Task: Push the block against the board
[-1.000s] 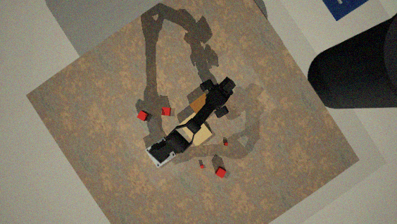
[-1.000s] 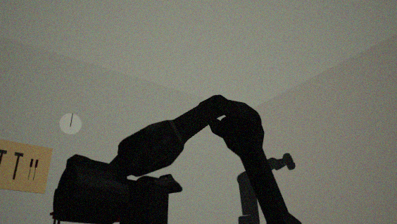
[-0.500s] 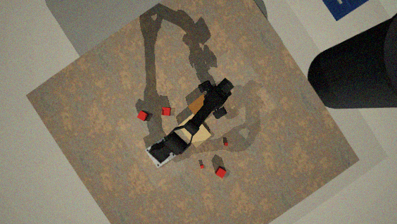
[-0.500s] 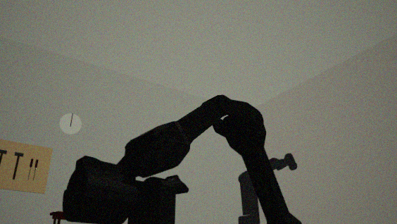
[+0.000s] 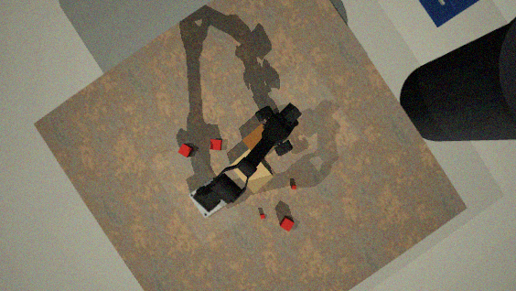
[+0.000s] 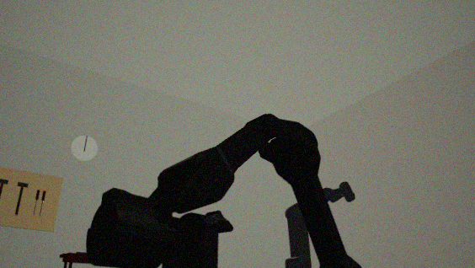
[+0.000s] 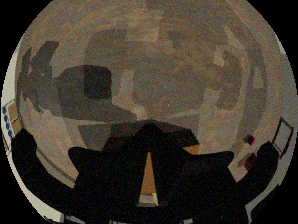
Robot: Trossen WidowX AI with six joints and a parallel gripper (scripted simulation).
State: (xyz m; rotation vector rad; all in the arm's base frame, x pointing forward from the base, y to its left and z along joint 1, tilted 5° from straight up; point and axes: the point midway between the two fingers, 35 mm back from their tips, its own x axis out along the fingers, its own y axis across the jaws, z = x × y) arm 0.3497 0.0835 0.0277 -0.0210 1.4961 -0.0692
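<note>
The orange square block lies 70 mm behind my gripper tip and 10 mm to the right of it. The rest, counted from my gripper tip: tan board (150 mm behind, 90 mm to the right).
</note>
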